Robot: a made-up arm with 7 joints. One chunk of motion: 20 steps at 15 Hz.
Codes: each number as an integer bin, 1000 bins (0 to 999) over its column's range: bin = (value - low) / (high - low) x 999, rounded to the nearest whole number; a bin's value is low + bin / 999 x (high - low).
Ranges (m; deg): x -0.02..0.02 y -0.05..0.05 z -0.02..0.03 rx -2..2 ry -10..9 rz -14..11
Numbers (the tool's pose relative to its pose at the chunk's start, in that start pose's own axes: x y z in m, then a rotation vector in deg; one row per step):
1: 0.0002 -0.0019 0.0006 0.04 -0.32 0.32
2: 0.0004 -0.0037 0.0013 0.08 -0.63 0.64
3: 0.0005 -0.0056 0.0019 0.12 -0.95 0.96
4: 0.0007 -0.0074 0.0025 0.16 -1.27 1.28
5: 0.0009 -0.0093 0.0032 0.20 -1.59 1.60
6: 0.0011 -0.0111 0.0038 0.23 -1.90 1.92
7: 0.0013 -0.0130 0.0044 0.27 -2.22 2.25
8: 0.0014 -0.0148 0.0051 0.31 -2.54 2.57
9: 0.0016 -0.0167 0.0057 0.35 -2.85 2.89
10: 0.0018 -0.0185 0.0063 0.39 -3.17 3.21
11: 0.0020 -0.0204 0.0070 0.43 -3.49 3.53
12: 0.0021 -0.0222 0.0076 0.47 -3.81 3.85
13: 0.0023 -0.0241 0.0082 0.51 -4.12 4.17
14: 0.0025 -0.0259 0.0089 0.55 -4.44 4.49
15: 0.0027 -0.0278 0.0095 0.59 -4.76 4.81
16: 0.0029 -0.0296 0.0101 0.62 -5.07 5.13
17: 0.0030 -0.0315 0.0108 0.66 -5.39 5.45
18: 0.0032 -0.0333 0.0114 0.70 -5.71 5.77
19: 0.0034 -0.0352 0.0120 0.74 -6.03 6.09
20: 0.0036 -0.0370 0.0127 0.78 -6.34 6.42
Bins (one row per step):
1: 504 481 412 509 509 572
2: 509 463 426 519 493 585
3: 512 444 438 529 476 598
4: 517 426 450 539 459 611
5: 522 407 464 549 442 623
6: 527 389 476 557 426 636
7: 532 370 488 567 409 649
8: 534 352 501 577 392 662
9: 539 333 513 587 376 675
10: 544 315 525 597 359 688
11: 549 296 539 607 342 700
12: 552 278 551 617 325 713
13: 557 259 563 627 309 726
14: 562 241 577 637 292 739
15: 567 222 589 647 276 752
16: 572 204 601 654 259 764
17: 574 185 615 664 242 777
18: 579 167 627 674 226 790
19: 584 148 639 684 209 803
20: 589 130 653 694 192 816

